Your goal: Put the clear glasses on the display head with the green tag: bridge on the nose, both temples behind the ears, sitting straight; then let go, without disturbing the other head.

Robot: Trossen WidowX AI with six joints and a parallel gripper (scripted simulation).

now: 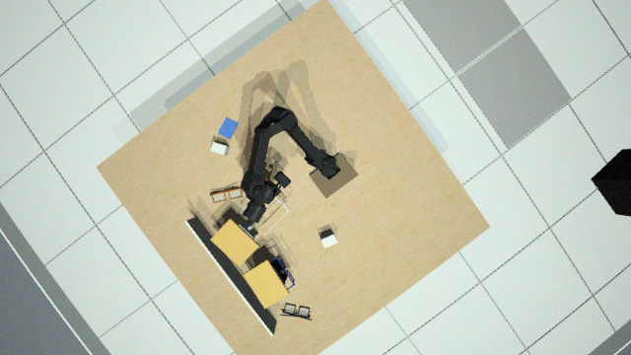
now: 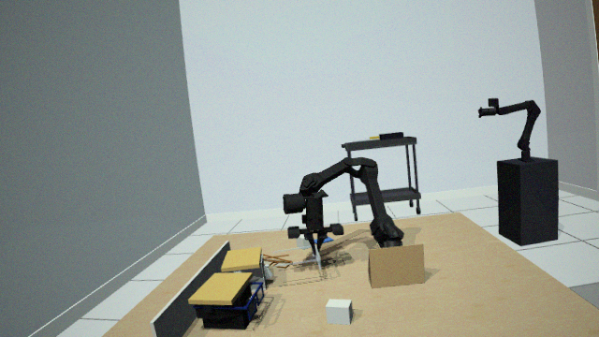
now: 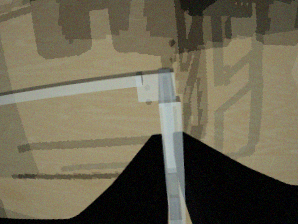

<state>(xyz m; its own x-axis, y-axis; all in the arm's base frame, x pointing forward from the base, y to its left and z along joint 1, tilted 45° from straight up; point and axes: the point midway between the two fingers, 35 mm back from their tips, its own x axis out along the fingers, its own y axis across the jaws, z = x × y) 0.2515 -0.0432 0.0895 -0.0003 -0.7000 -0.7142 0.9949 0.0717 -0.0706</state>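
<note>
Right now the display head is 220 mm ahead of my gripper tip, 60 mm to the left of it and 10 mm below it. The rest, counted from my gripper tip: grey board: 360 mm ahead, 160 mm to the left, 10 mm below; grey post: 10 mm ahead, 140 mm to the right, 50 mm below; blue tag: 30 mm behind, 350 mm to the right, 70 mm below.
</note>
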